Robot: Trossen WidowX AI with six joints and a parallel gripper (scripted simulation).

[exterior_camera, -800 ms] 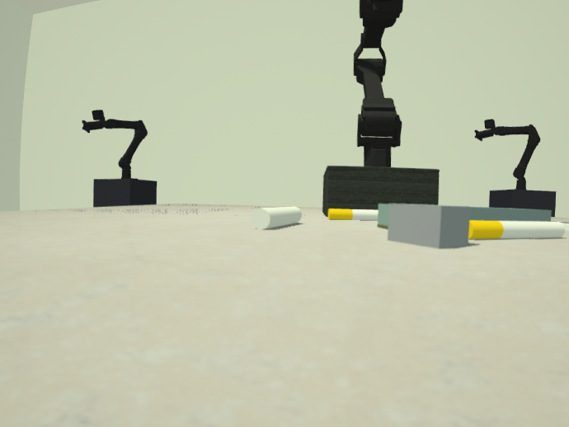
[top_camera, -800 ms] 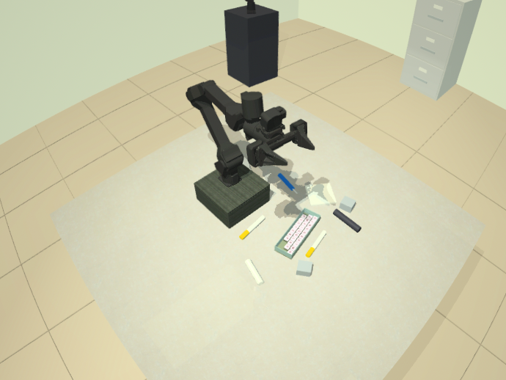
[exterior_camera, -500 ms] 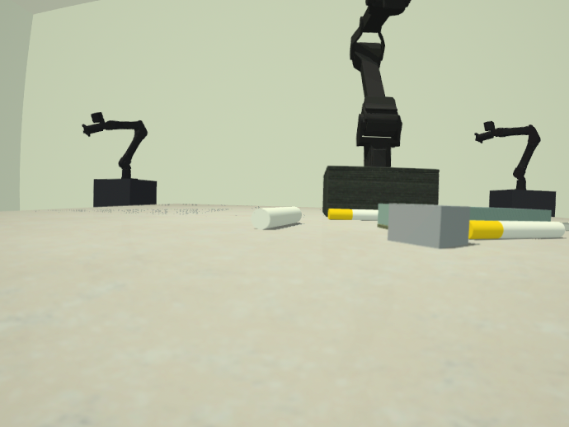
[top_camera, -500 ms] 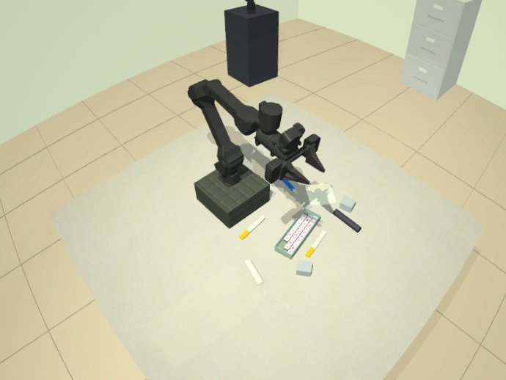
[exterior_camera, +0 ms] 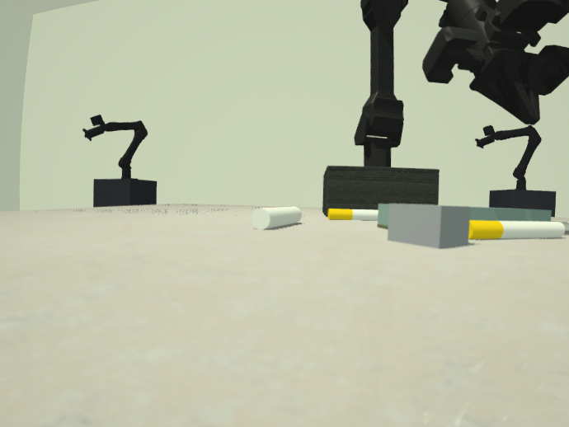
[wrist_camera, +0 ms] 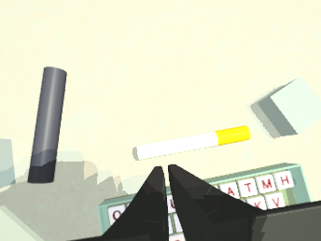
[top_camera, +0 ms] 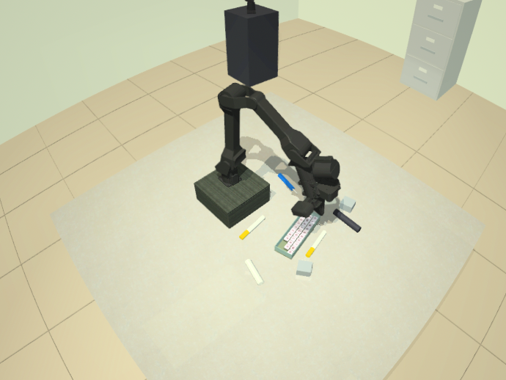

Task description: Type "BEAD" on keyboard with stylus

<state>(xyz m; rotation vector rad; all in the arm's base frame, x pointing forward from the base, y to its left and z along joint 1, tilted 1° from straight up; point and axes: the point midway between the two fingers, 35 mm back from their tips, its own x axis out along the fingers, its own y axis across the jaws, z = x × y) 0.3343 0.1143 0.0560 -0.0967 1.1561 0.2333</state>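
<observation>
My gripper tip is now 230 mm past the blue stylus, 80 mm to the right of it and 110 mm above it. From my gripper tip the other things lie so: white cylinder (20 mm behind, 260 mm to the right, 110 mm below); dark cylinder (30 mm ahead, 130 mm to the left, 100 mm below); paper sheet (130 mm behind, 150 mm to the left, 110 mm below).
</observation>
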